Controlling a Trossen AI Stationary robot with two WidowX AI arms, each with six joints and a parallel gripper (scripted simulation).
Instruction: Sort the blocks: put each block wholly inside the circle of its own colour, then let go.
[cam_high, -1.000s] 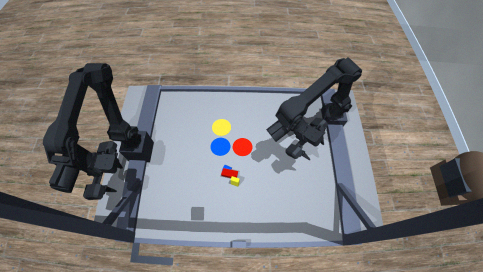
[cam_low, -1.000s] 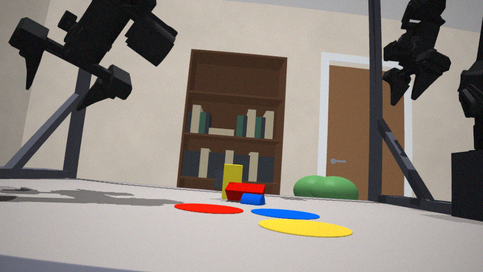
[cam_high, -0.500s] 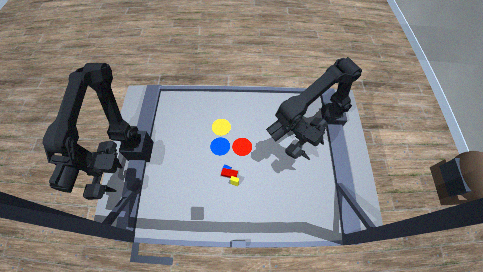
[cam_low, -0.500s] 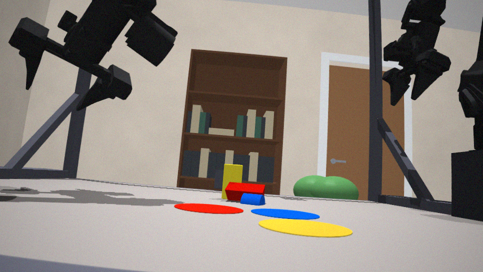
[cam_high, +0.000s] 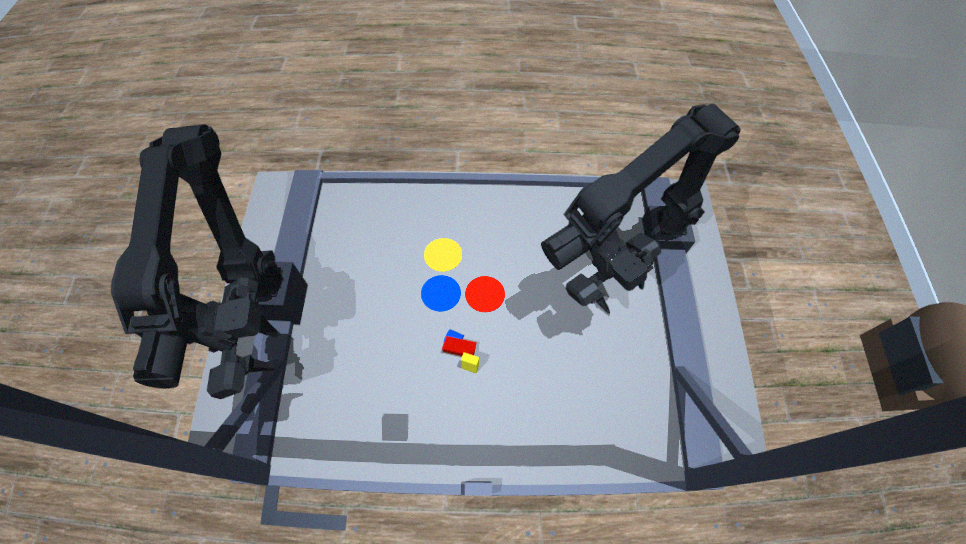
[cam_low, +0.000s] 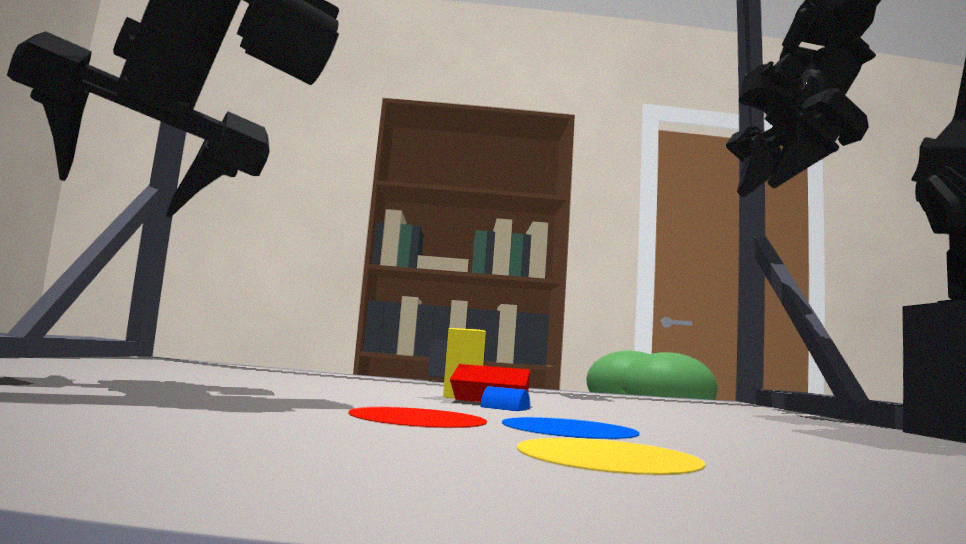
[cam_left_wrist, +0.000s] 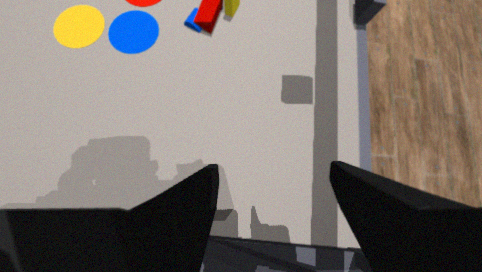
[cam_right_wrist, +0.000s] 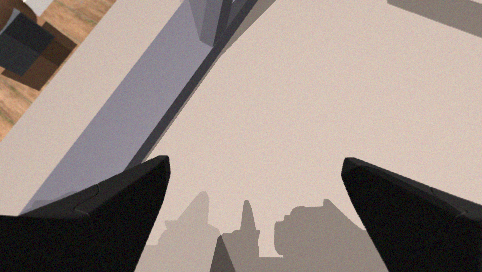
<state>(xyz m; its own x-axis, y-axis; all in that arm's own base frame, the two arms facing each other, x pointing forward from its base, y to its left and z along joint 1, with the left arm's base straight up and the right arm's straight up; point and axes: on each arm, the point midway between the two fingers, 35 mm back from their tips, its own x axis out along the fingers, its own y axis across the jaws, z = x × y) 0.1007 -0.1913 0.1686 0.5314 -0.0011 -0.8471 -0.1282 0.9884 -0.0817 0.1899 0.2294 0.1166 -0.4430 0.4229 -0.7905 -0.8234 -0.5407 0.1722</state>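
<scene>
The yellow block lies 20 mm behind my left hand, 340 mm to the right of it and 250 mm below it. From my left hand the other things lie so: red block: 20 mm ahead, 320 mm to the right, 260 mm below; then blue circle: 160 mm ahead, 310 mm to the right, 280 mm below; then blue block: 50 mm ahead, 320 mm to the right, 270 mm below.
</scene>
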